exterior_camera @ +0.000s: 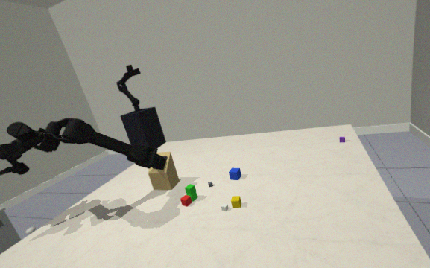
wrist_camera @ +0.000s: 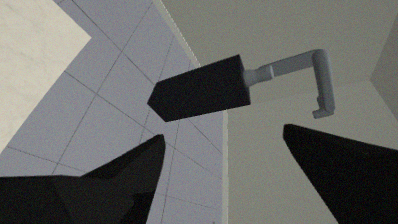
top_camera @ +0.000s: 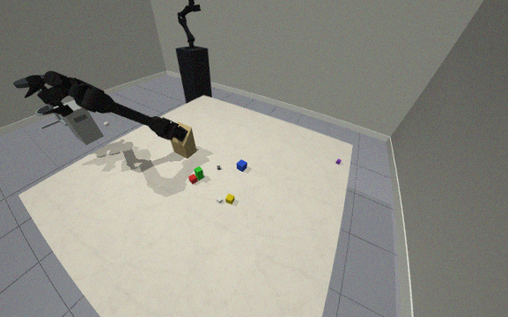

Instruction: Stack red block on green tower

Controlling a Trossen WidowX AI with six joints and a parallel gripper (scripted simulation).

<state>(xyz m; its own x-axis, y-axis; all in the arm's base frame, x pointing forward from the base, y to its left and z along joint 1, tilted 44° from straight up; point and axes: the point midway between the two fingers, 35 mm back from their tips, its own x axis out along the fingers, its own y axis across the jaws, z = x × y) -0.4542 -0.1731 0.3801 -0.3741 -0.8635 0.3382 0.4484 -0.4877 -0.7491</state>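
The red block lies 65 cm ahead of my gripper tip, 31 cm to the left of it and 30 cm below it. From my gripper tip the other things lie so: blue cube 77 cm ahead, 52 cm to the left, 29 cm below; purple cube 119 cm ahead, 89 cm to the left, 30 cm below; yellow cube 85 cm ahead, 33 cm to the left, 30 cm below.
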